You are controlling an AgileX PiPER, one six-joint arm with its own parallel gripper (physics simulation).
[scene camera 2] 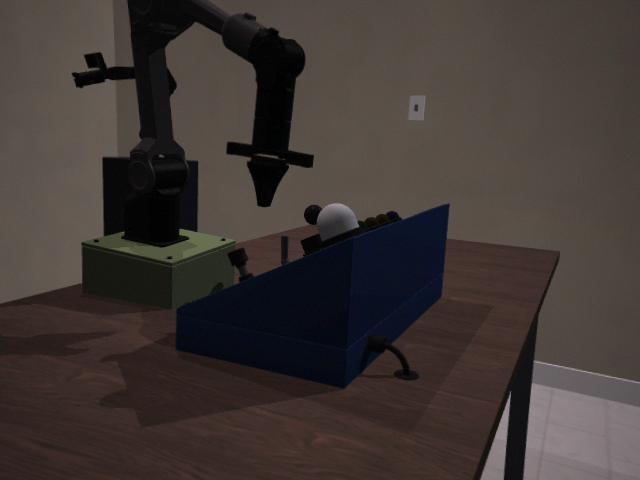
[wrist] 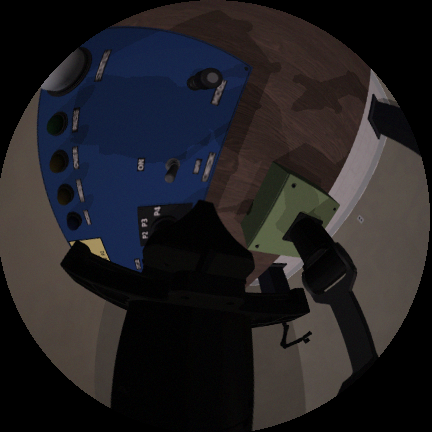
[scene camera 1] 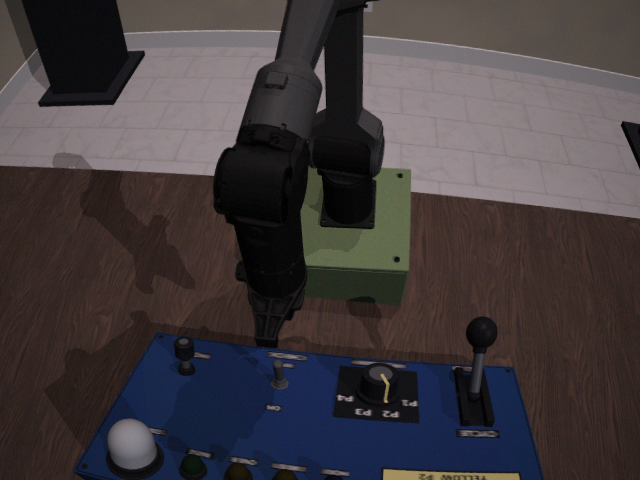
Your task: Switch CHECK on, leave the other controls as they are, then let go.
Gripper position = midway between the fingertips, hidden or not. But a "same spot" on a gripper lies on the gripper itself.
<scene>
My gripper shows in scene camera 2, in the wrist view and in scene camera 1 (283, 314). The same spot on my gripper: (wrist: 198, 241) is (scene camera 2: 261, 168).
</scene>
